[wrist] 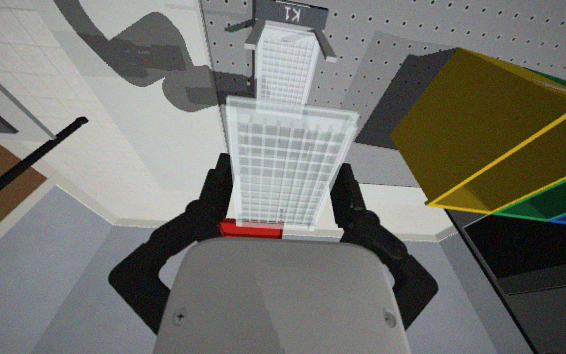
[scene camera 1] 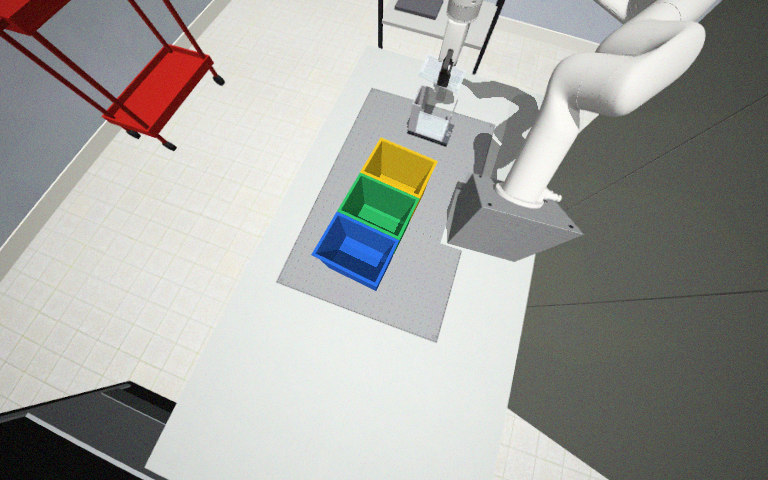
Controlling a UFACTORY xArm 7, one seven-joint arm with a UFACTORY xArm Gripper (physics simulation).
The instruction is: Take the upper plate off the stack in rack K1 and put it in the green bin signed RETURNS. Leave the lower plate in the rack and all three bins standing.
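Pixels of known places: gripper, fingertip midpoint: (wrist: 284, 170) (scene camera 1: 446, 75); arm's base at its link origin: (scene camera 1: 517, 196).
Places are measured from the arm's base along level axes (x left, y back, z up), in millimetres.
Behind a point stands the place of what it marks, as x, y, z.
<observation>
My gripper (scene camera 1: 445, 77) @(-311, -277, 36) (wrist: 284, 170) @(-311, -277, 36) is shut on the upper plate (scene camera 1: 431, 69) @(-304, -323, 47) (wrist: 280, 175) @(-314, -278, 41), a clear gridded plate held by its two long sides. It hangs above rack K1 (scene camera 1: 417, 135) @(-269, -319, -192) (wrist: 311, 17) @(-281, -211, -181), clear of its posts. The lower plate (scene camera 1: 431, 125) @(-306, -279, -164) (wrist: 284, 70) @(-313, -272, -165) sits in the rack; its near end is hidden by the held plate in the wrist view. The green bin (scene camera 1: 378, 217) @(96, -358, -196) (wrist: 542, 204) @(177, -426, -43) stands upright between the yellow bin (scene camera 1: 402, 164) @(-57, -328, -90) (wrist: 475, 130) @(-55, -296, -69) and the blue bin (scene camera 1: 362, 251) @(225, -371, -196). No RETURNS sign is readable.
The bins and rack stand on a grey perforated board (scene camera 1: 413, 294) @(306, -176, -198) on the white table (scene camera 1: 339, 384) @(612, -309, -211). The yellow bin is nearest the rack. The arm's grey base block (scene camera 1: 515, 226) @(105, -8, 32) stands right of the bins. A red cart (scene camera 1: 164, 90) is on the floor beyond the table.
</observation>
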